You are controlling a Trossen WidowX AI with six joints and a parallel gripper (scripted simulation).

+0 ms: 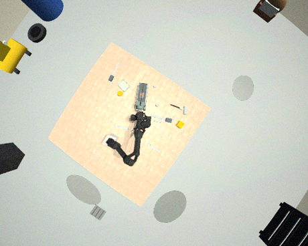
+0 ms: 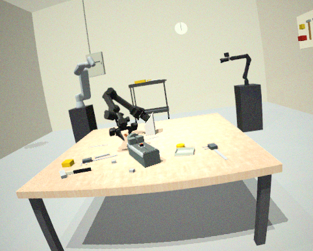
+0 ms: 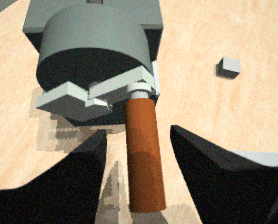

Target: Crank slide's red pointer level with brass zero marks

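My gripper tip is now 20 mm below the crank and 10 mm to the right of it. Round my gripper tip: red pointer (130 mm ahead, 110 mm to the left); then brown crank handle (30 mm above, 10 mm to the right, 10 mm behind); then yellow disc (310 mm to the left, 70 mm below, 20 mm ahead).
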